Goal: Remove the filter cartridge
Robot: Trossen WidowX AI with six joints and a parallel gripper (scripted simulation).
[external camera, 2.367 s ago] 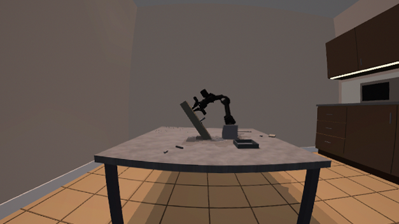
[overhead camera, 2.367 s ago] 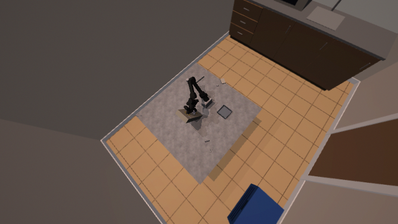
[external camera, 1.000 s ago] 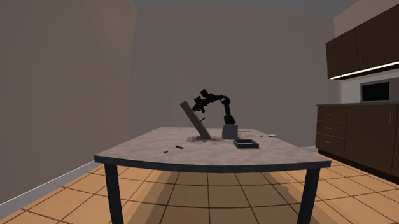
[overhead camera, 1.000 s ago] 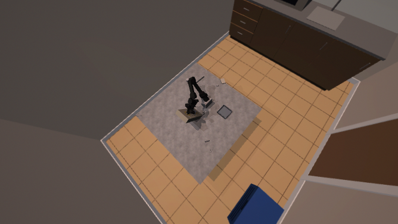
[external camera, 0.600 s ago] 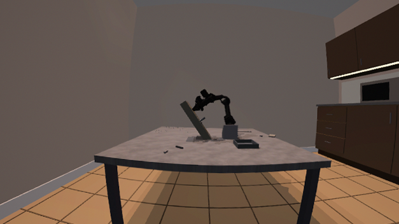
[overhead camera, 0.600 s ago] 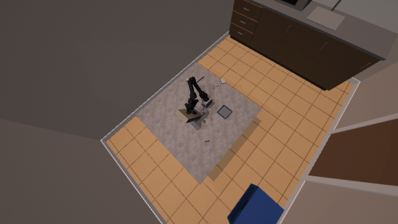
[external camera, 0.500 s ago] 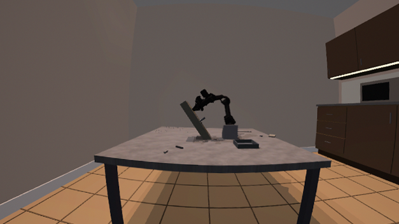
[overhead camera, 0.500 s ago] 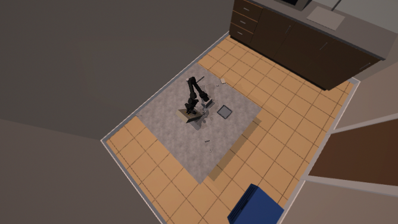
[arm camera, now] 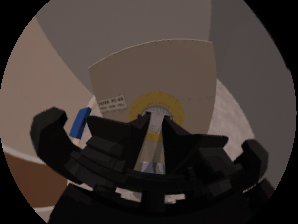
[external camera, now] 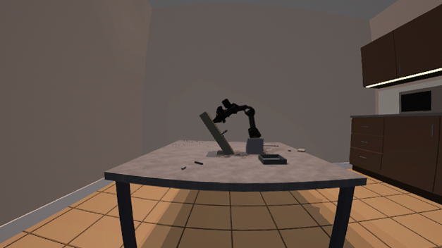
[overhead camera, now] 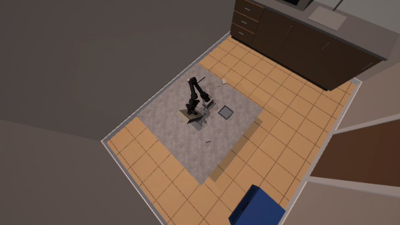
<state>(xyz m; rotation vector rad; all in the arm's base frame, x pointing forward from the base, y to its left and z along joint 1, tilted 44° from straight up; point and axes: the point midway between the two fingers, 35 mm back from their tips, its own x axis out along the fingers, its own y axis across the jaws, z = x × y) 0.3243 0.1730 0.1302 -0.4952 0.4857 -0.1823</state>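
The round filter cartridge lies 1 cm ahead of my gripper tip and 1 cm below it. Also, from my gripper tip: dark square tray 45 cm behind, 24 cm to the left, 24 cm below; then tan service panel 4 cm behind, 8 cm below; then small tan block 81 cm behind, 14 cm to the right, 24 cm below.
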